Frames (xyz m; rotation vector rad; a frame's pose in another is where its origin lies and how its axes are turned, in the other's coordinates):
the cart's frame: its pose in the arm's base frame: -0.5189 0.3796 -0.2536 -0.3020 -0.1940 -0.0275
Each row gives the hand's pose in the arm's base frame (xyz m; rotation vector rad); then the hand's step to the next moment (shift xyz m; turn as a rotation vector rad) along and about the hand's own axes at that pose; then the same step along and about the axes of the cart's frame.
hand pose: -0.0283 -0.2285 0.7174 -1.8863 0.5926 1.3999
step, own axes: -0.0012 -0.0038 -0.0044 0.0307 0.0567 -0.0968
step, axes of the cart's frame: 0.0056 -0.0015 0.0015 0.0235 -0.0941 -0.0642
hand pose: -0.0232 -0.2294 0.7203 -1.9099 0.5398 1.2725
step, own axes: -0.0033 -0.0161 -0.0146 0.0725 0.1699 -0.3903
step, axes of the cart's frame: 0.0204 -0.0041 0.0072 0.1275 -0.3666 -0.1892
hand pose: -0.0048 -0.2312 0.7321 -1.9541 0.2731 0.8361
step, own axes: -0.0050 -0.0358 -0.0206 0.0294 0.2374 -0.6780
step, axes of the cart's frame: 0.0298 -0.0084 0.0279 0.2001 -0.6547 -0.2196
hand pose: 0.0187 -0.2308 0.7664 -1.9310 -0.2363 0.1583
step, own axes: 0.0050 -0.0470 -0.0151 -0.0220 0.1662 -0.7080
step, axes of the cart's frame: 0.0135 -0.0103 0.0466 0.1664 -0.6938 -0.1426
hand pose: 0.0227 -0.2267 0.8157 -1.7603 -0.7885 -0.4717
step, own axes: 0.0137 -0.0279 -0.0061 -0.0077 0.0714 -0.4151
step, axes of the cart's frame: -0.0038 -0.0064 0.0308 0.0871 -0.4079 -0.0592
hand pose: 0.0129 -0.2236 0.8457 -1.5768 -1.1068 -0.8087
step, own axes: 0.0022 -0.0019 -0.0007 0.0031 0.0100 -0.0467
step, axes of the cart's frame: -0.0004 -0.0008 0.0028 0.0135 -0.0457 -0.0043
